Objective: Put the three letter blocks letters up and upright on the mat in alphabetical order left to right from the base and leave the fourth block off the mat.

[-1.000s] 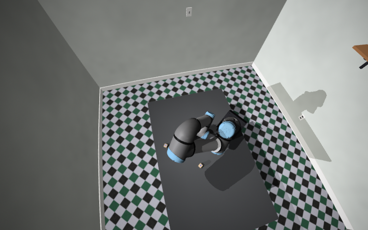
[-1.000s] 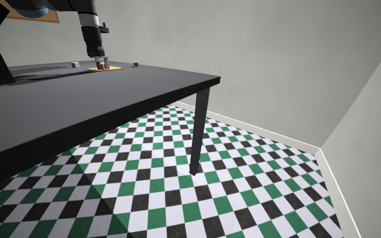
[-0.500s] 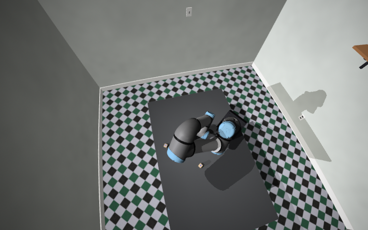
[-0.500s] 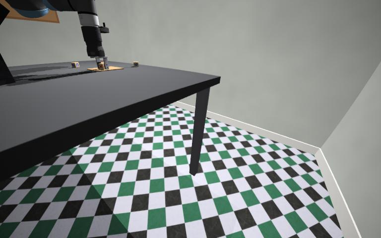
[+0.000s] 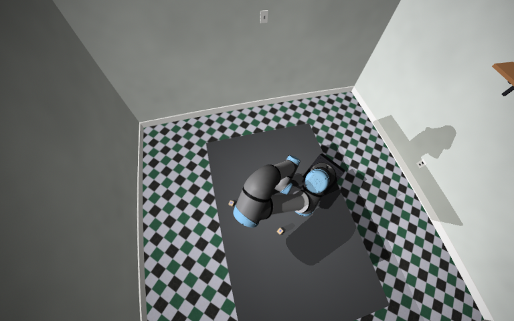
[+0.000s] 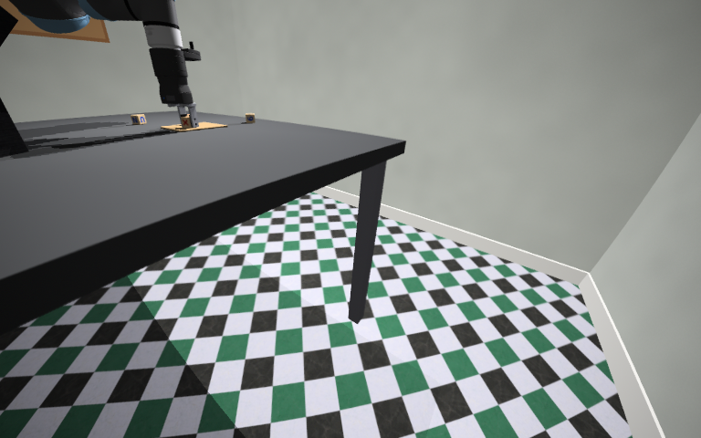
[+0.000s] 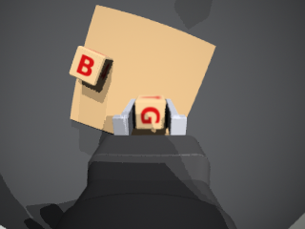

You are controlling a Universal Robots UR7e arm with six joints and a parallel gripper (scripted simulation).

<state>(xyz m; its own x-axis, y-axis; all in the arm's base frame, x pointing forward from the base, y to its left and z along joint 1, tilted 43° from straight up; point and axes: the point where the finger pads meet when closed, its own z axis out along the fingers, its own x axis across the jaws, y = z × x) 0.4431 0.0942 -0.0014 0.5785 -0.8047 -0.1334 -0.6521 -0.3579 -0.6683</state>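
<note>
Now: the mat 30 mm to the left of my hand, 20 mm below it and 10 mm ahead of it. From my hand the other things lie so: G block: right at my hand.
</note>
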